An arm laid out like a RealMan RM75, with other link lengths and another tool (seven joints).
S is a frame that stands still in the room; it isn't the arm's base.
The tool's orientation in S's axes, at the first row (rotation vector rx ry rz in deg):
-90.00, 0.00, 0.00
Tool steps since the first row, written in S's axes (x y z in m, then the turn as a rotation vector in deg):
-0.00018, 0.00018, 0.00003, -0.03, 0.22, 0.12
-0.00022, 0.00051, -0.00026, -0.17, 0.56, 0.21
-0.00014, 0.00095, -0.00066, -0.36, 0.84, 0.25
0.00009, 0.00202, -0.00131, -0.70, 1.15, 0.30
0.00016, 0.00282, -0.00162, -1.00, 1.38, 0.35
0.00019, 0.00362, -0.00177, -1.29, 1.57, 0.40
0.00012, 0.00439, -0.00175, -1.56, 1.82, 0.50
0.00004, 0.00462, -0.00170, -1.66, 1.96, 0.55
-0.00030, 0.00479, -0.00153, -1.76, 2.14, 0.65
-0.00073, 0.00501, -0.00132, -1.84, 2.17, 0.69
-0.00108, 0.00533, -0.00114, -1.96, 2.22, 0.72
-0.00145, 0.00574, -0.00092, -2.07, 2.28, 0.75
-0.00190, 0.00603, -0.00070, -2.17, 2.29, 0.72
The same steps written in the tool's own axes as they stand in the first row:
-0.00018, -0.00003, 0.00018, -0.03, -0.12, 0.22
-0.00022, 0.00026, 0.00051, -0.17, -0.21, 0.56
-0.00014, 0.00066, 0.00095, -0.36, -0.25, 0.84
0.00009, 0.00131, 0.00202, -0.70, -0.30, 1.15
0.00016, 0.00162, 0.00282, -1.00, -0.35, 1.38
0.00019, 0.00177, 0.00362, -1.29, -0.40, 1.57
0.00012, 0.00175, 0.00439, -1.56, -0.50, 1.82
0.00004, 0.00170, 0.00462, -1.66, -0.55, 1.96
-0.00030, 0.00153, 0.00479, -1.76, -0.65, 2.14
-0.00073, 0.00132, 0.00501, -1.84, -0.69, 2.17
-0.00108, 0.00114, 0.00533, -1.96, -0.72, 2.22
-0.00145, 0.00092, 0.00574, -2.07, -0.75, 2.28
-0.00190, 0.00070, 0.00603, -2.17, -0.72, 2.29

